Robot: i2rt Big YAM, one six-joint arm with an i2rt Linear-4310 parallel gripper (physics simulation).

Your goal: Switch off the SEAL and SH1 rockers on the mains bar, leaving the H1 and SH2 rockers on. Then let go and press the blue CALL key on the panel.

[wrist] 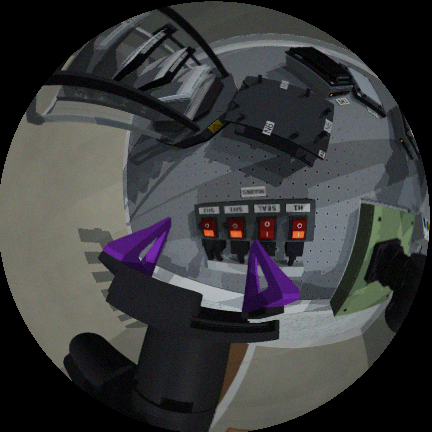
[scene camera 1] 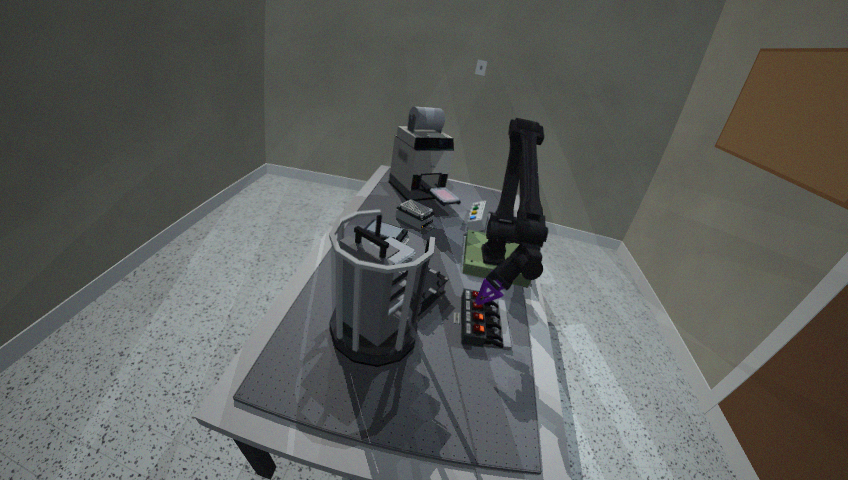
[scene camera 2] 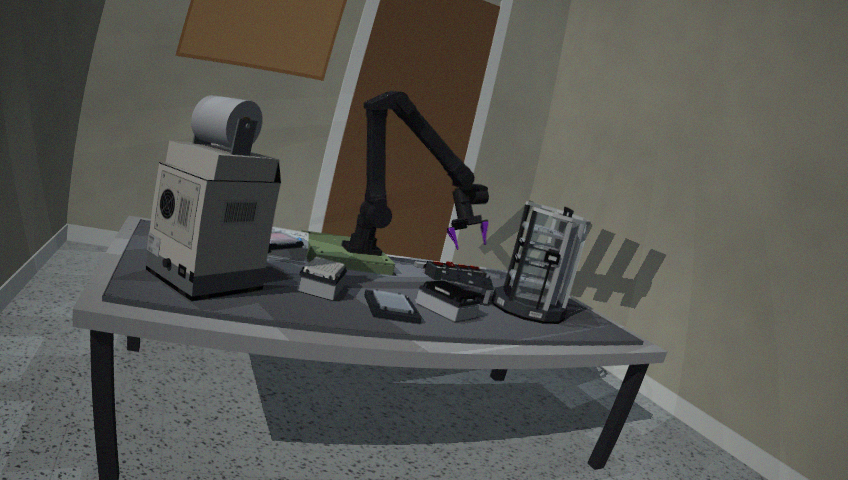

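Where they show: gripper, fingertip midpoint: (wrist: 211, 232) (scene camera 1: 480, 299) (scene camera 2: 471, 247); arm's base at its link origin: (scene camera 1: 492, 256) (scene camera 2: 361, 250).
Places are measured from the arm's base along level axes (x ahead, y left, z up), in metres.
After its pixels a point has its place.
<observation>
The mains bar (scene camera 1: 464, 334) @(x 0.125, y 0.428, z -0.002 m) (scene camera 2: 443, 272) (wrist: 251, 227) @(x 0.081, y 0.329, z 0.000 m) lies on the table. In the wrist view, the SH2 rocker (wrist: 208, 227) @(x 0.084, y 0.401, z 0.010 m), SH1 rocker (wrist: 236, 228) @(x 0.082, y 0.352, z 0.010 m) and H1 rocker (wrist: 299, 228) @(x 0.082, y 0.252, z 0.010 m) glow orange at their lower ends. The SEAL rocker (wrist: 267, 229) @(x 0.081, y 0.303, z 0.010 m) is dark red and unlit. My gripper (scene camera 1: 479, 303) @(x 0.098, y 0.359, z 0.080 m) (scene camera 2: 471, 246) @(x 0.098, y 0.359, z 0.080 m) (wrist: 211, 232) @(x 0.098, y 0.359, z 0.080 m) is open and empty, its purple fingers apart above the bar. The panel (scene camera 1: 480, 207) @(x 0.033, y -0.355, z 0.033 m) stands beyond the green base, with its blue CALL key (scene camera 1: 473, 217) @(x 0.072, y -0.250, z 0.026 m) at the near end of its key row.
The clear cylindrical rack (scene camera 1: 355, 309) @(x 0.416, y 0.554, z 0.156 m) (scene camera 2: 537, 312) @(x 0.493, y 0.380, z -0.009 m) stands beside the bar. A dark labelled block (wrist: 295, 107) @(x 0.266, y 0.230, z 0.020 m) lies between the rack and a black-topped box (scene camera 2: 449, 308) @(x 0.491, y 0.063, z -0.009 m). The green base (scene camera 1: 476, 267) @(x 0.070, y 0.080, z -0.009 m) (scene camera 2: 380, 265) @(x 0.110, y 0.027, z -0.015 m) (wrist: 350, 260) @(x -0.015, y 0.087, z -0.044 m) carries the arm. A tall machine (scene camera 1: 410, 163) @(x 0.402, y -0.450, z 0.153 m) (scene camera 2: 232, 208) @(x 0.467, y -0.547, z 0.172 m) stands at the far end.
</observation>
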